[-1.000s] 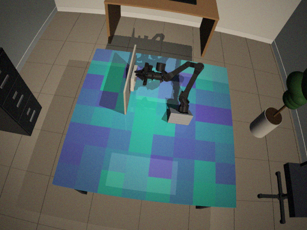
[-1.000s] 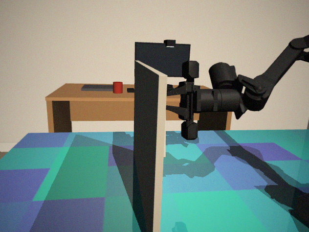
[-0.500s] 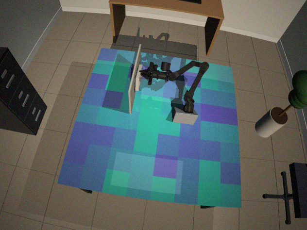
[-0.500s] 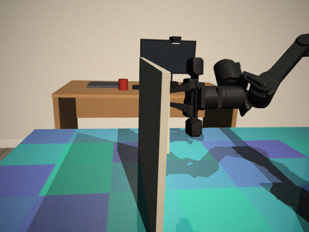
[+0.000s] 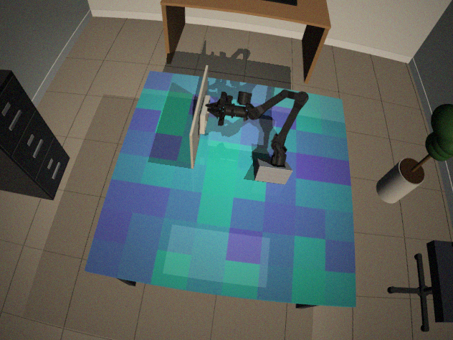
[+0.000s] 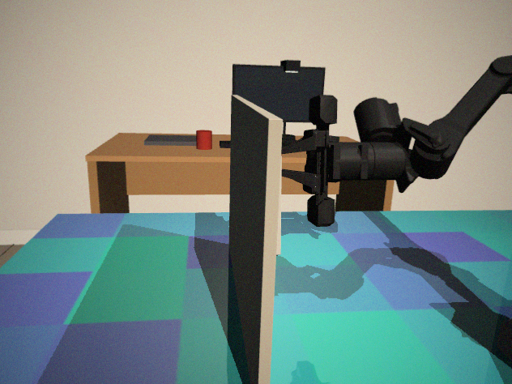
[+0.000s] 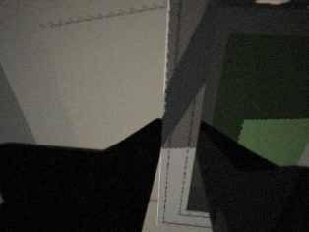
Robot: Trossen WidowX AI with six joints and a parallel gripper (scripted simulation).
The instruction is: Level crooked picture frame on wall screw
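My gripper tip is 10 mm short of the picture frame and 50 mm above it. Also, from my gripper tip: wall panel (20 mm ahead, 10 mm to the left, 70 mm below).
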